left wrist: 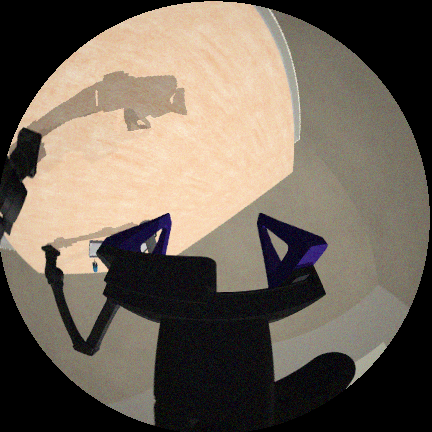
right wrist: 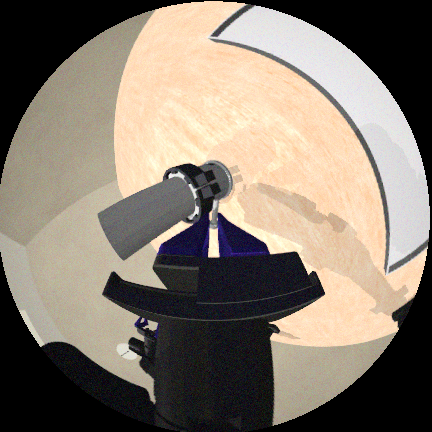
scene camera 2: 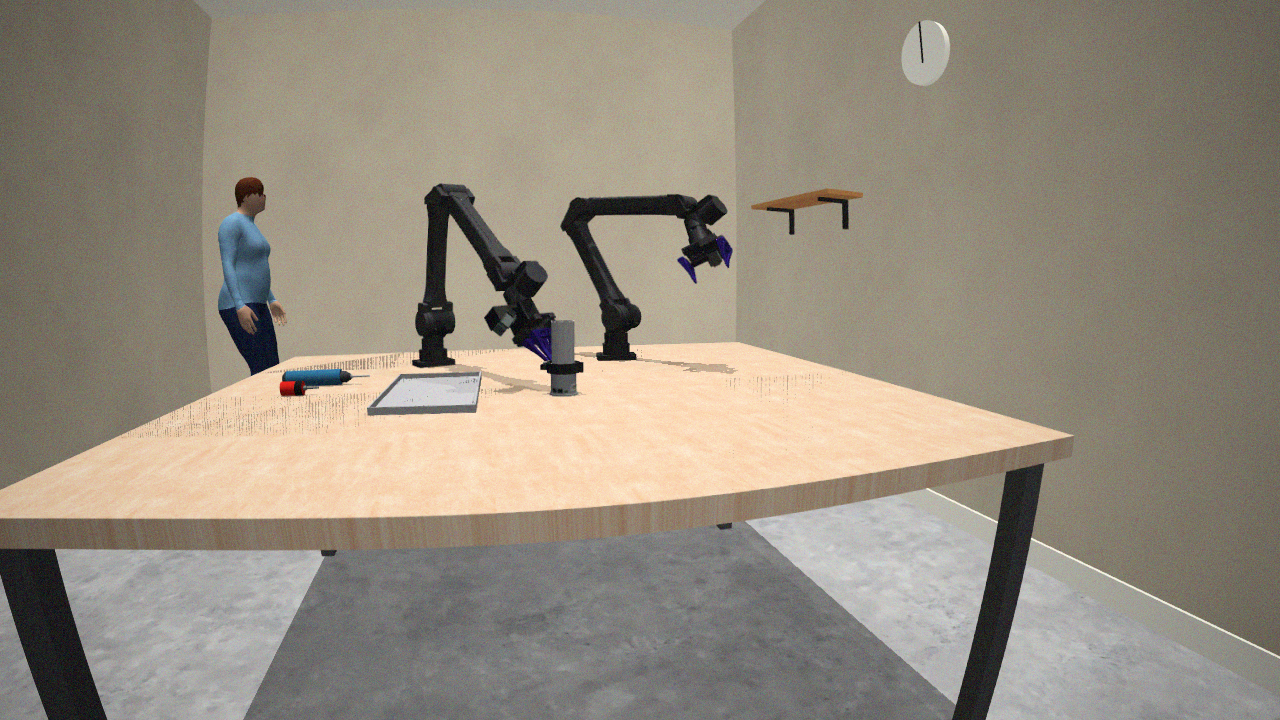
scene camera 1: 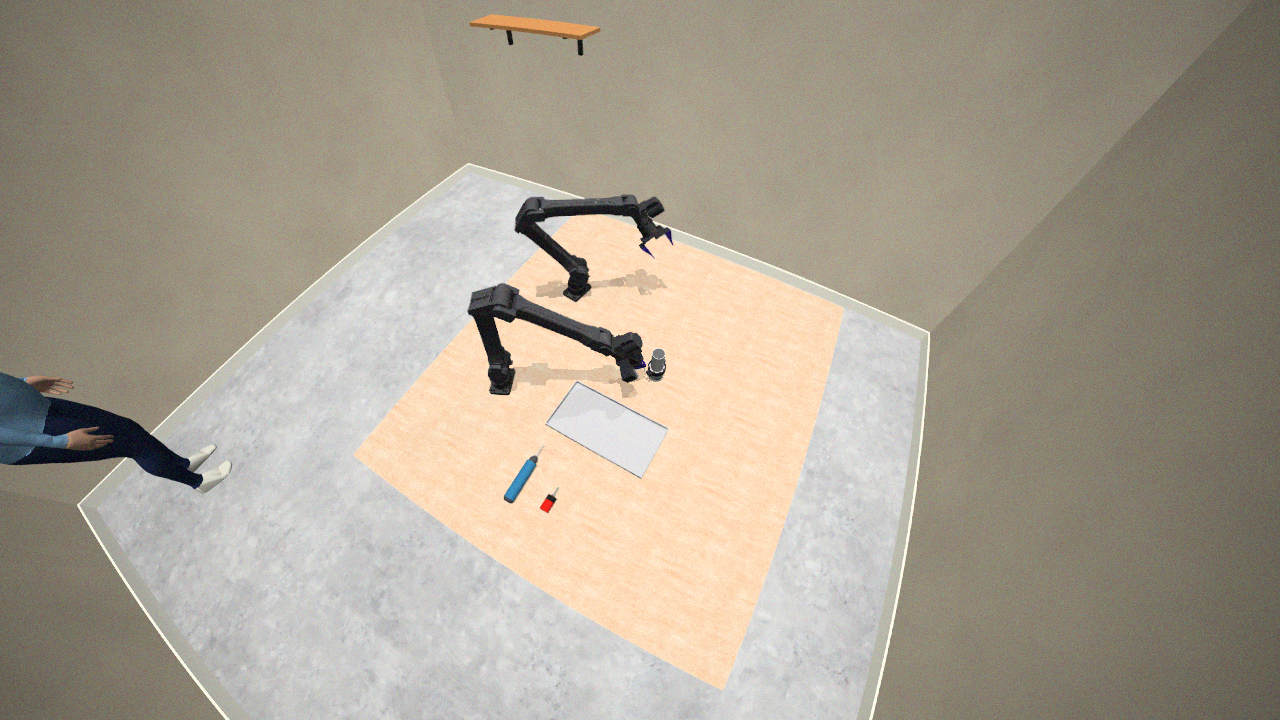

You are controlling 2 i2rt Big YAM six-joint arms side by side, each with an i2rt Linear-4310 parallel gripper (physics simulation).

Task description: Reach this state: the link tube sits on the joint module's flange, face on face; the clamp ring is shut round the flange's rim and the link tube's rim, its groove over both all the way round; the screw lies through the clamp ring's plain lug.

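Places are measured from the left arm's base along level axes (x back, y right, z up), in metres.
Pixels of known places: left gripper, fingertip midpoint: (left wrist: 213,217) (scene camera 2: 711,274) (scene camera 1: 663,252); right gripper, fingertip midpoint: (right wrist: 213,217) (scene camera 2: 551,362) (scene camera 1: 644,365); left arm's base, link origin: (scene camera 2: 616,358) (scene camera 1: 577,291); right arm's base, link origin: (left wrist: 50,249) (scene camera 2: 433,364) (scene camera 1: 502,382).
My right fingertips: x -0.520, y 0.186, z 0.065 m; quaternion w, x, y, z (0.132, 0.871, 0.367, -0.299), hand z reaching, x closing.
For each thing: its top centre in the pictures, then the offset to it from my right fingertips.
- grey link tube, top centre: (right wrist: 109,237) (scene camera 2: 562,321) (scene camera 1: 658,353) (left wrist: 154,254) dy -0.026, dx -0.041, dz +0.095 m
- joint module, top centre: (right wrist: 182,194) (scene camera 2: 563,365) dy -0.026, dx -0.041, dz -0.001 m
- black clamp ring, top centre: (right wrist: 179,196) (scene camera 2: 562,361) (scene camera 1: 656,366) dy -0.024, dx -0.040, dz +0.006 m
- small grey screw, top centre: (right wrist: 209,216) dy +0.007, dx -0.003, dz +0.009 m
- grey tray, top centre: (scene camera 2: 431,386) (scene camera 1: 606,425) (left wrist: 120,250) dy +0.277, dx -0.022, dz -0.049 m
- blue screwdriver, top centre: (scene camera 2: 325,369) (scene camera 1: 524,470) dy +0.597, dx +0.101, dz -0.024 m
- red-handled driver, top centre: (scene camera 2: 299,381) (scene camera 1: 550,497) dy +0.611, dx -0.034, dz -0.031 m
The grey link tube (scene camera 1: 658,355) (scene camera 2: 562,341) (right wrist: 145,215) stands upright on the joint module (scene camera 2: 563,385) (right wrist: 222,179). The black clamp ring (scene camera 2: 563,367) (right wrist: 199,212) is round their joint; its lugs, with a narrow gap between them, face the right wrist camera. Whether its groove covers both rims all round is hidden. My right gripper (scene camera 1: 641,365) (scene camera 2: 546,358) (right wrist: 213,217) is shut on the small grey screw (right wrist: 215,208), which points toward the module just below the lugs, apart from their holes. My left gripper (scene camera 1: 660,250) (scene camera 2: 712,274) (left wrist: 213,217) is open and empty, high above the table.
A grey tray (scene camera 1: 608,428) (scene camera 2: 429,411) lies beside the module. A blue screwdriver (scene camera 1: 520,480) (scene camera 2: 313,377) and a red-handled driver (scene camera 1: 547,504) (scene camera 2: 290,388) lie past it. A person (scene camera 1: 80,429) (scene camera 2: 246,259) stands beyond the table.
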